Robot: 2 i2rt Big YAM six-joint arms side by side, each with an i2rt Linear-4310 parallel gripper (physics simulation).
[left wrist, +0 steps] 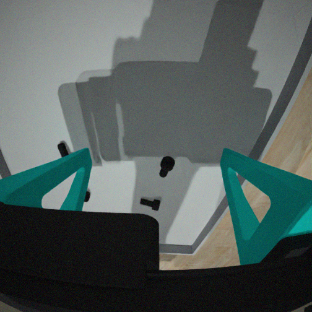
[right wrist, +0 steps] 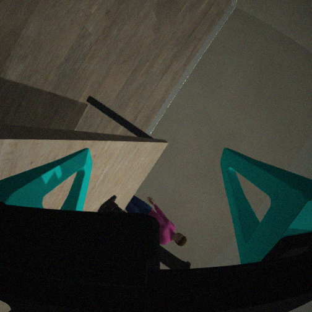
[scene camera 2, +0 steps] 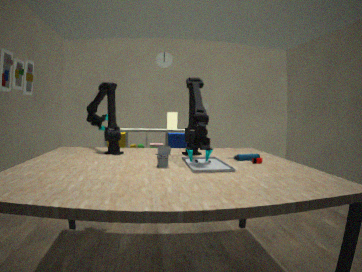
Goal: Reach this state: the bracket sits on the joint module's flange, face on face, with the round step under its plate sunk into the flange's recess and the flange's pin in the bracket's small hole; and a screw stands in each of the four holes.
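Places are measured from the left arm's base along level axes (x left, y back, z up), in centimetres.
Pixels of known places: left gripper, fingertip midpoint: (scene camera 2: 198, 161); right arm's base, origin of the base link: (scene camera 2: 113, 153).
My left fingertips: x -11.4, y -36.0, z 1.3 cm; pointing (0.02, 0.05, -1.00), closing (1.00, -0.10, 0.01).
Observation:
Behind a point stands the place of what it marks.
A grey joint module (scene camera 2: 162, 162) {x -35.5, y -41.7, z 2.8 cm} stands left of the tray, with the lighter grey bracket (scene camera 2: 164, 150) {x -32.7, y -36.5, z 8.5 cm} on top; seating, pin and holes are too small to tell. Several black screws lie on the tray: one screw (left wrist: 167, 165) between and just beyond the left fingertips, one screw (left wrist: 151, 204) nearer, one screw (left wrist: 62, 149) beside the finger at the left of the picture, and one screw (left wrist: 87, 196) partly hidden by it. My left gripper (scene camera 2: 199, 160) {x -11.4, y -36.0, z 1.3 cm} (left wrist: 155, 155) is open, low over the tray, holding nothing. My right gripper (scene camera 2: 104, 123) {x -50.9, y 61.5, z 17.9 cm} (right wrist: 156, 155) is open and empty, raised at the left.
The shallow grey-rimmed tray (scene camera 2: 216, 171) {x -14.2, y -62.4, z 0.6 cm} (left wrist: 175, 248) lies on the wooden table (scene camera 2: 115, 192) {x -67.6, y -84.4, z 0.0 cm}. A blue-handled tool (scene camera 2: 247, 157) {x 22.1, y -38.2, z 2.2 cm} and a red object (scene camera 2: 257, 160) {x 21.8, y -49.5, z 2.0 cm} lie right of it. A person in pink (right wrist: 165, 227) is beyond the table's edge in the right wrist view. A shelf stands behind the arms.

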